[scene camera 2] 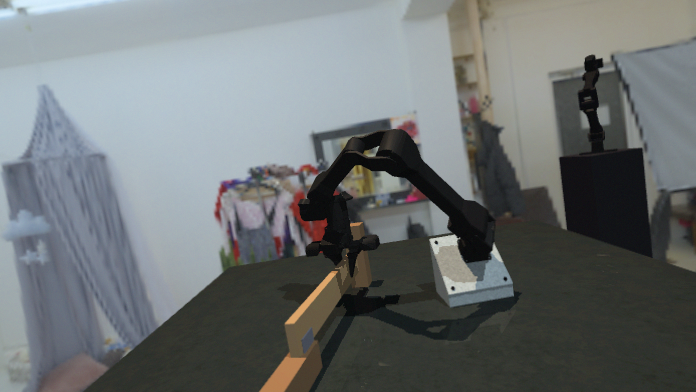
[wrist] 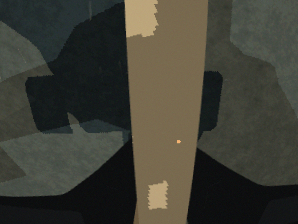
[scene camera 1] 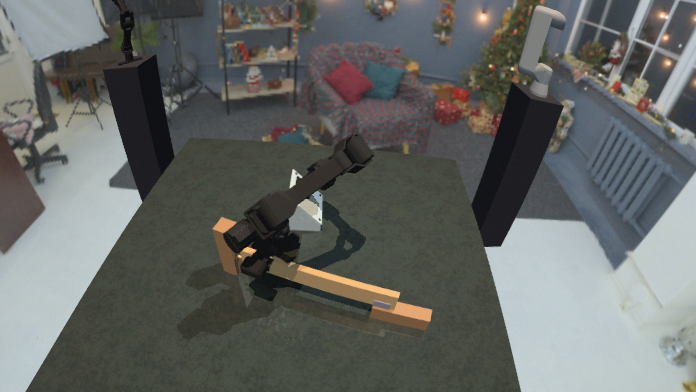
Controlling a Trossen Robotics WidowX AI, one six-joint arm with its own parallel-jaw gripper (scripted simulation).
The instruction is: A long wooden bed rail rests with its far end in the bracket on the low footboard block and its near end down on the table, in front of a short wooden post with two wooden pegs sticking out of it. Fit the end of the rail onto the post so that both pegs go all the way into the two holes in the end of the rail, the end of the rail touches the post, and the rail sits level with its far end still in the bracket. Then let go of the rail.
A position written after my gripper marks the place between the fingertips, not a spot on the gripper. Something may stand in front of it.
I see my gripper (scene camera 2: 348, 277), a long wooden rail (scene camera 2: 314, 311) and a footboard block (scene camera 1: 408, 315).
The long wooden rail shows as well in the wrist view (wrist: 166, 55) and in scene camera 1 (scene camera 1: 349, 288). My gripper is seen too in the wrist view (wrist: 155, 141) and in scene camera 1 (scene camera 1: 268, 267).
